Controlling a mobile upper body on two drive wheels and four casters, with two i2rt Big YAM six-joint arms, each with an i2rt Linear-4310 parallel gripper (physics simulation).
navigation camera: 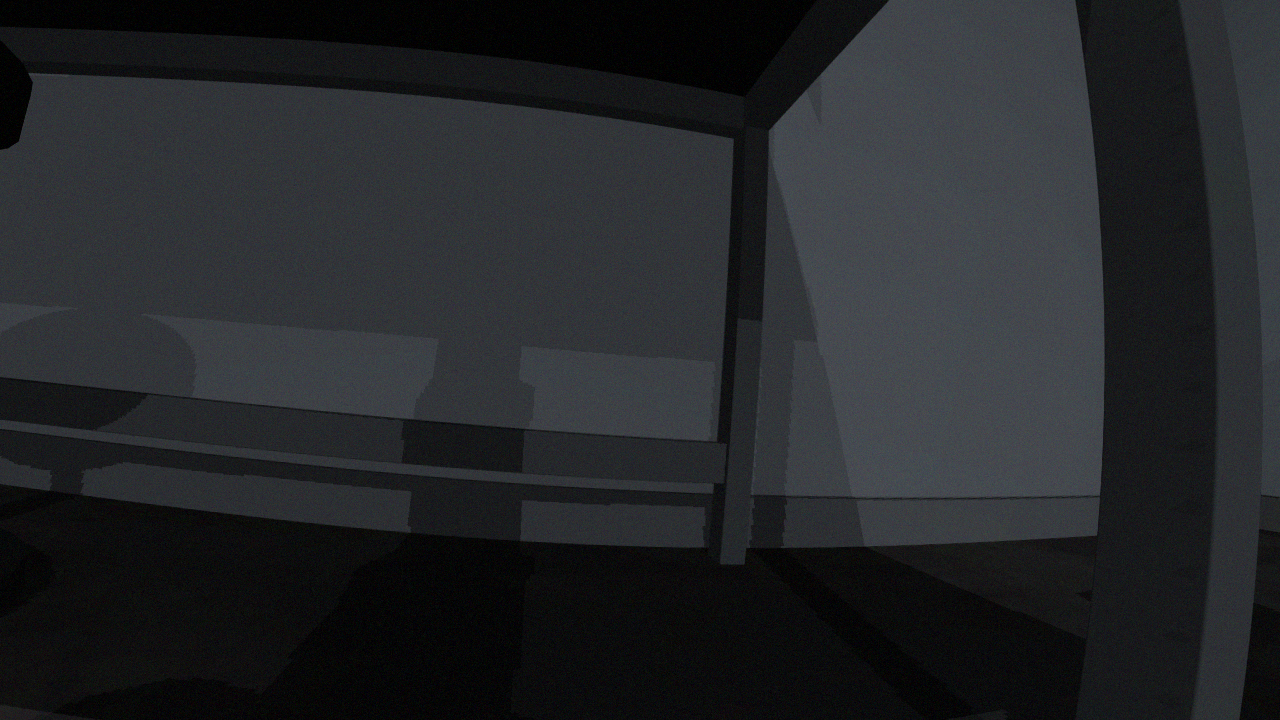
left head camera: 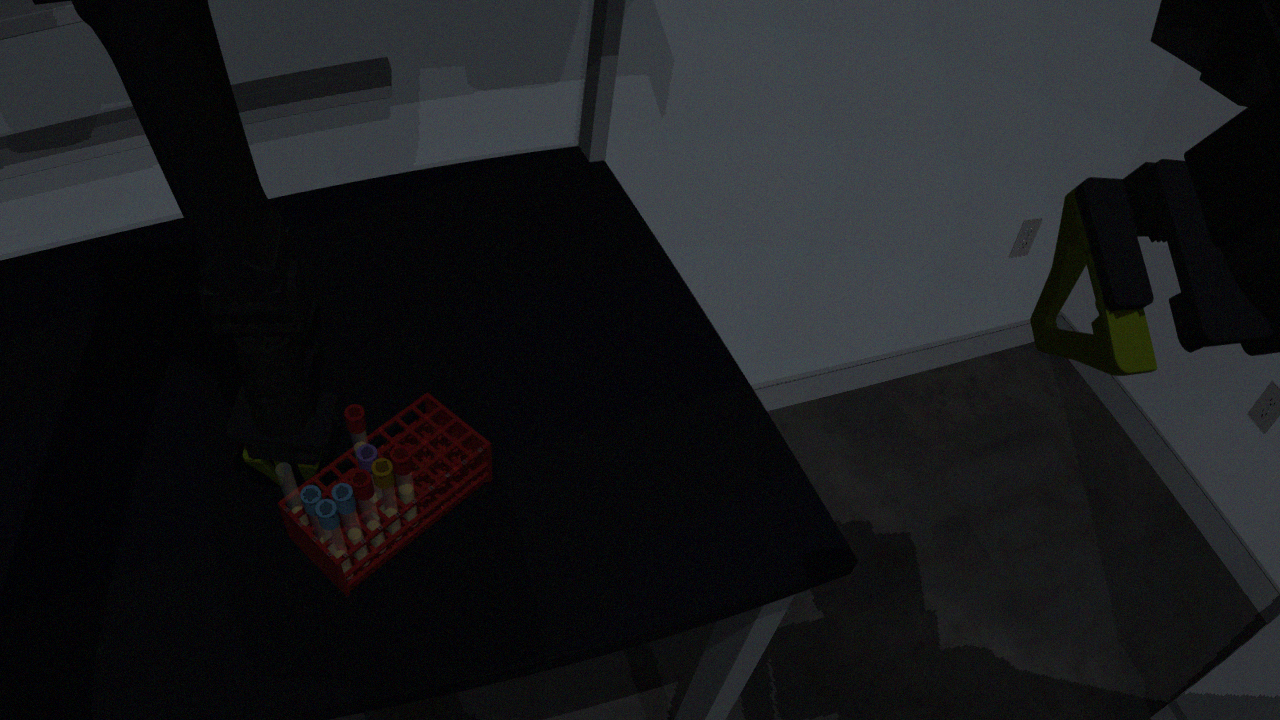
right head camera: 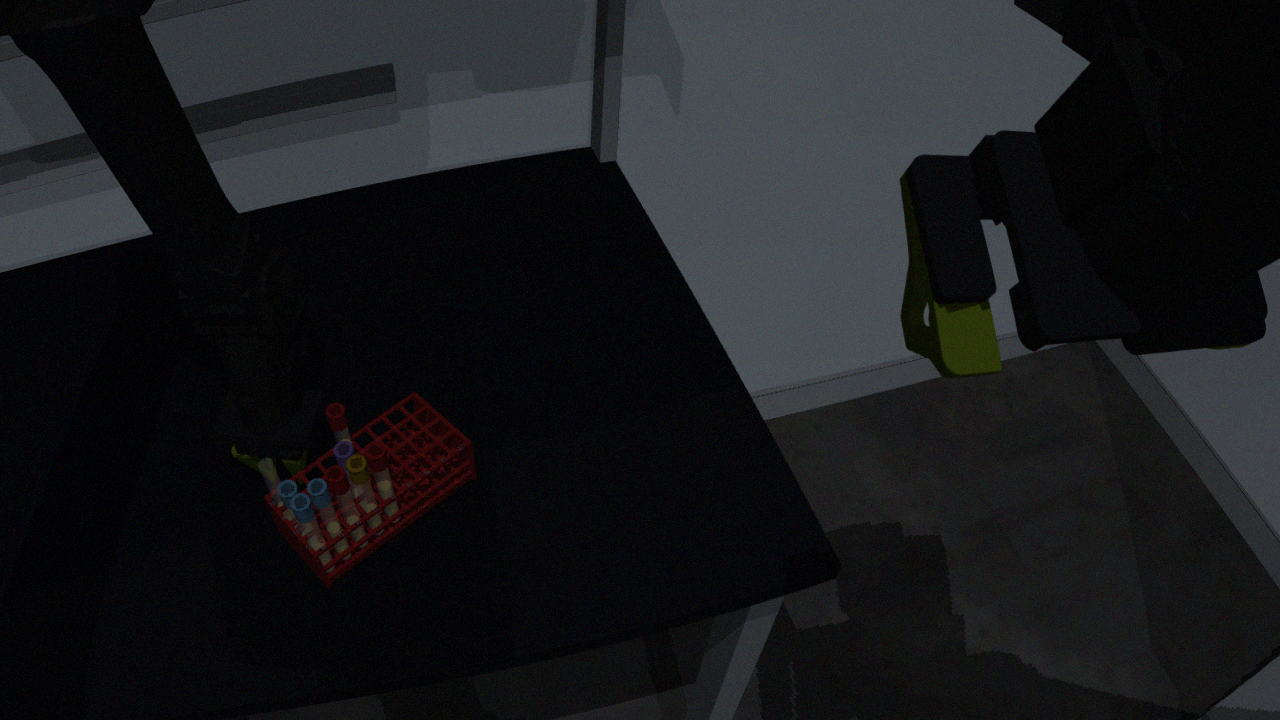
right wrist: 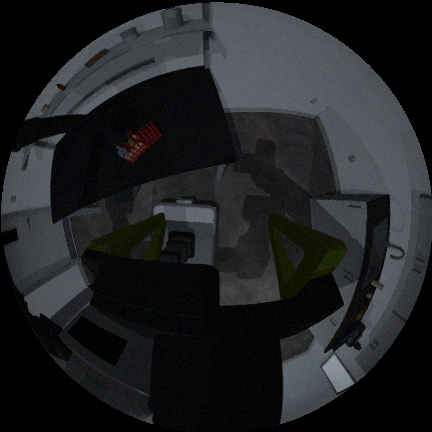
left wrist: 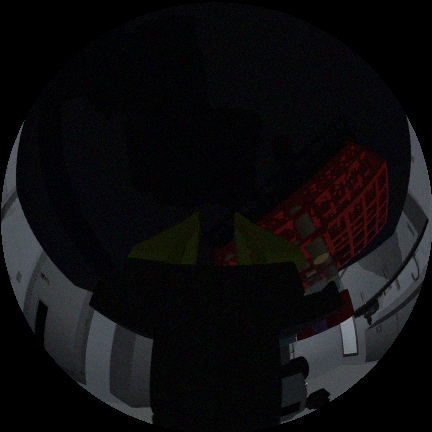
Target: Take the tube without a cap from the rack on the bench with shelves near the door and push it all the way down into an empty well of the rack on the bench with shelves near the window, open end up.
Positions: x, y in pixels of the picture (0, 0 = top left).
Scene:
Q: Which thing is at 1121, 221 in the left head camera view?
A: My right gripper.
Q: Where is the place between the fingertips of my right gripper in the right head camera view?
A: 1010, 324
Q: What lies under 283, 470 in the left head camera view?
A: A pale tube without a cap.

